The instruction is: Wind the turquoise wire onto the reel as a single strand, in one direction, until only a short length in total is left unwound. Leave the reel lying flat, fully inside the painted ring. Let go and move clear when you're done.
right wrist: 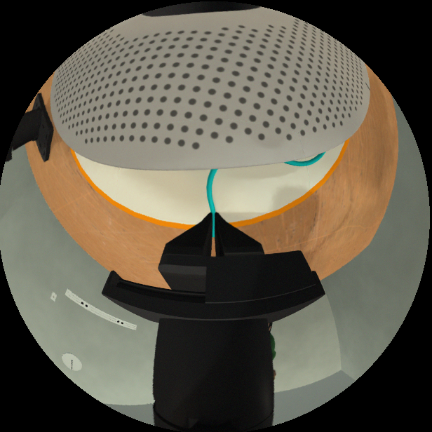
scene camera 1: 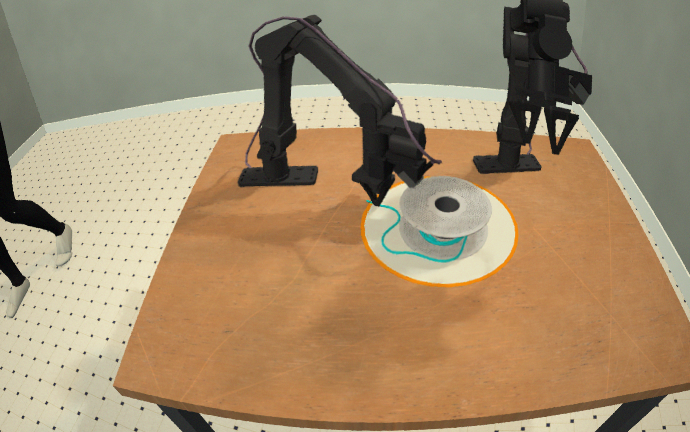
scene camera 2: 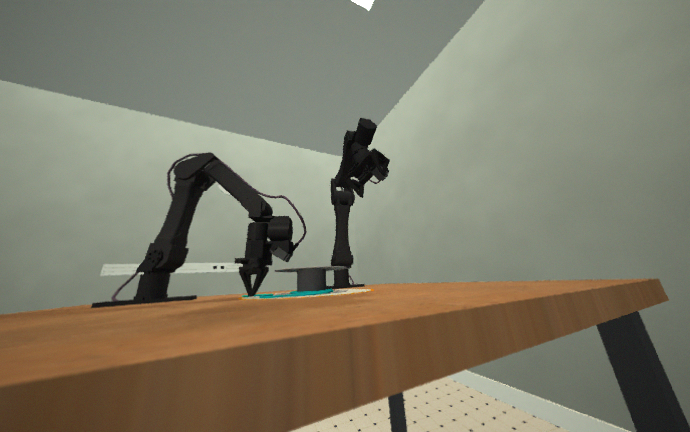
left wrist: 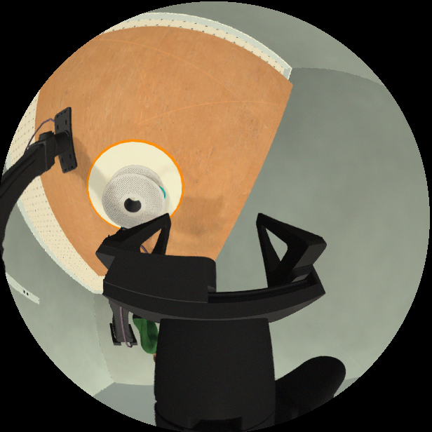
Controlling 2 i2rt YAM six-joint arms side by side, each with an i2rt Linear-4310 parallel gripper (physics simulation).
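Frame: origin at the left arm's base, x ahead, y left, z up, level; centimetres.
Seen in the pictures: left gripper, fingertip midpoint: (scene camera 1: pixel 540 148) (scene camera 2: pixel 371 186); right gripper, fingertip midpoint: (scene camera 1: pixel 376 204) (scene camera 2: pixel 251 296); left arm's base, link origin: (scene camera 1: pixel 507 164); right arm's base, link origin: (scene camera 1: pixel 277 177) (scene camera 2: pixel 150 302).
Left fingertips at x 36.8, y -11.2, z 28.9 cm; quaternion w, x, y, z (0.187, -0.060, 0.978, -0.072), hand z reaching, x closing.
Note:
Pixels of each thing's top centre, then the offset from my left fingertips to it. "spot": a spot on its surface instead.
- grey reel, top centre: (scene camera 1: pixel 447 203) (scene camera 2: pixel 311 269) dy -12.7, dx -14.6, dz -22.4 cm
- orange painted ring, surface spot: (scene camera 1: pixel 445 285) spot: dy -16.0, dx +1.7, dz -28.9 cm
- turquoise wire, surface spot: (scene camera 1: pixel 444 261) spot: dy -15.1, dx -4.3, dz -28.4 cm
The grey reel (scene camera 1: pixel 420 206) (scene camera 2: pixel 311 279) (left wrist: pixel 114 200) (right wrist: pixel 210 90) lies flat inside the orange painted ring (scene camera 1: pixel 445 285) (left wrist: pixel 183 187) (right wrist: pixel 187 226). Some turquoise wire (scene camera 1: pixel 444 261) (right wrist: pixel 210 187) is wound on its core; the rest leaves the reel's front and curves over the pale disc to the ring's left edge in scene camera 1. My right gripper (scene camera 1: pixel 376 202) (scene camera 2: pixel 251 293) (right wrist: pixel 213 217) points down and is shut on the wire near its free end, low at that edge. My left gripper (scene camera 1: pixel 541 146) (left wrist: pixel 213 217) is open and empty, raised behind and right of the reel.
The wooden table (scene camera 1: pixel 244 325) (scene camera 2: pixel 356 346) carries both arm bases (scene camera 1: pixel 300 175) (scene camera 1: pixel 529 163) at its back. The reel's upper flange stands close beside my right gripper. A person's legs (scene camera 1: pixel 30 213) show left of the table.

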